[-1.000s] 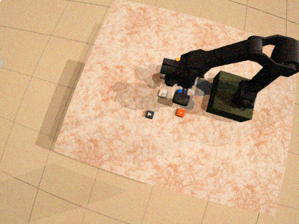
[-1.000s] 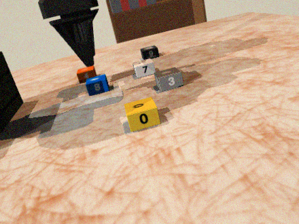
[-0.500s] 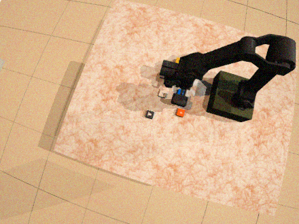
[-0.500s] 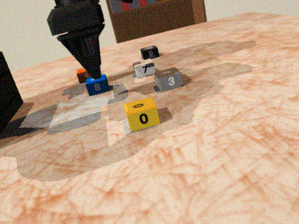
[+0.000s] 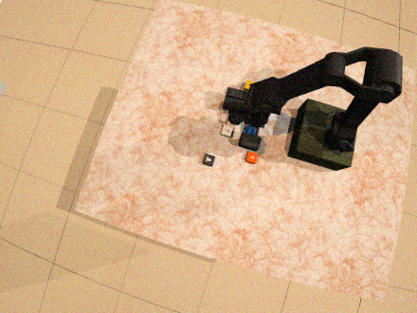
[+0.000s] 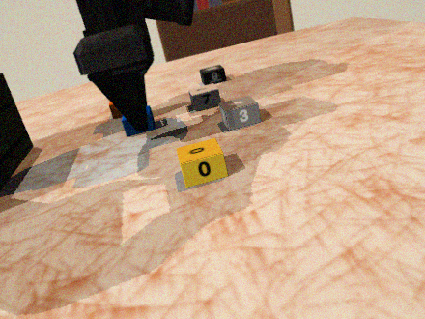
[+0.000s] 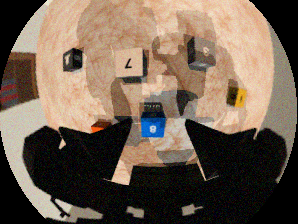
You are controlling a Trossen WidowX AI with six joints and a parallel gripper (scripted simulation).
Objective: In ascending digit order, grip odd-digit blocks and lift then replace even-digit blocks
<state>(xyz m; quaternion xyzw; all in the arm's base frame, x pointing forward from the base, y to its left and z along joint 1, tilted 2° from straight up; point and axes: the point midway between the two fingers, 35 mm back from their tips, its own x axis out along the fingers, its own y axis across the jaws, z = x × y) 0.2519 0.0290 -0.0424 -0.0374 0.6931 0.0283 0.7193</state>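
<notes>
Now: gripper tip 90 mm short of the black block and 160 mm to the right of it. Round my gripper tip: white block: 70 mm ahead, 40 mm to the left; then blue block: 10 mm behind, 10 mm to the left; then orange block: 40 mm behind, 100 mm to the left.
</notes>
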